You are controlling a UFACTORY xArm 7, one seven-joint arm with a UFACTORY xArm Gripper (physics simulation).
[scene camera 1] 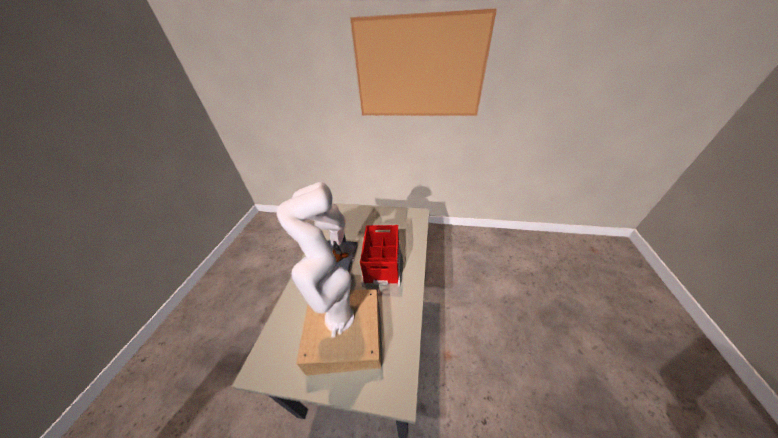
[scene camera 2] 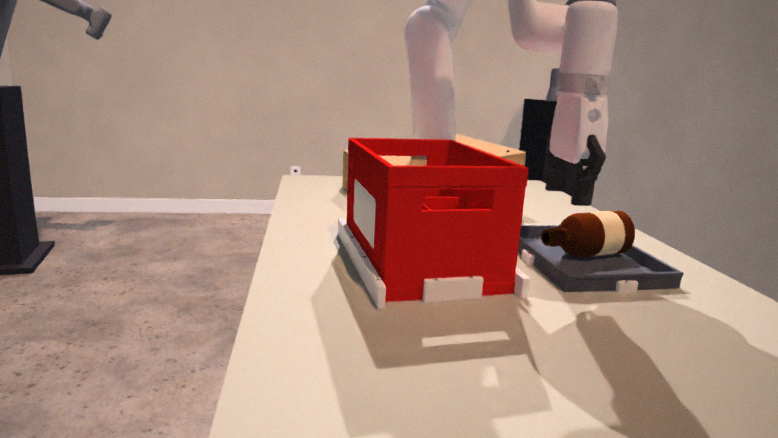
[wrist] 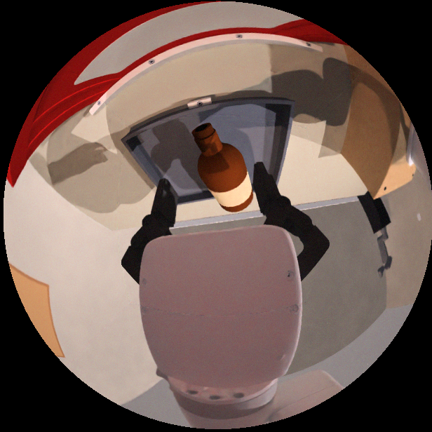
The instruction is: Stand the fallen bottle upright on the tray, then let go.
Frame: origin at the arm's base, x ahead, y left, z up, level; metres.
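Seen in the pictures: gripper, fingertip midpoint: point(scene camera 1: 341, 247) point(scene camera 2: 566, 197); arm's base, link origin: point(scene camera 1: 339, 318).
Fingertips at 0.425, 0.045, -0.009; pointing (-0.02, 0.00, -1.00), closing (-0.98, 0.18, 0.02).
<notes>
Offsets run from my fingertips to a thing's top centre, as dx, dy, dz.
The brown bottle @[-0.003, +0.048, -0.028] point(scene camera 1: 341, 255) point(scene camera 2: 585, 236) point(wrist: 222, 167) with a cream label lies on its side on the dark grey-blue tray @[+0.008, +0.043, -0.082] point(scene camera 1: 351, 247) point(scene camera 2: 587, 282) point(wrist: 255, 125). Its neck points towards the red crate. My gripper point(scene camera 2: 577, 190) point(wrist: 211, 178) is open and empty, pointing down. In scene camera 2 its black fingertips are above the bottle, with a gap between. In the wrist view the bottle appears between the two fingers, its label end nearest the gripper body. In scene camera 1 the fingers are small and partly hidden by the arm.
The red crate @[-0.042, -0.230, +0.068] point(scene camera 1: 379, 273) point(scene camera 2: 451, 239) point(wrist: 50, 110) stands beside the tray on its neck side, with white strips along its foot. The arm's wooden base block point(scene camera 1: 362, 348) point(scene camera 2: 489, 147) point(wrist: 370, 135) stands on the same table. Small white clips sit at the tray's edges.
</notes>
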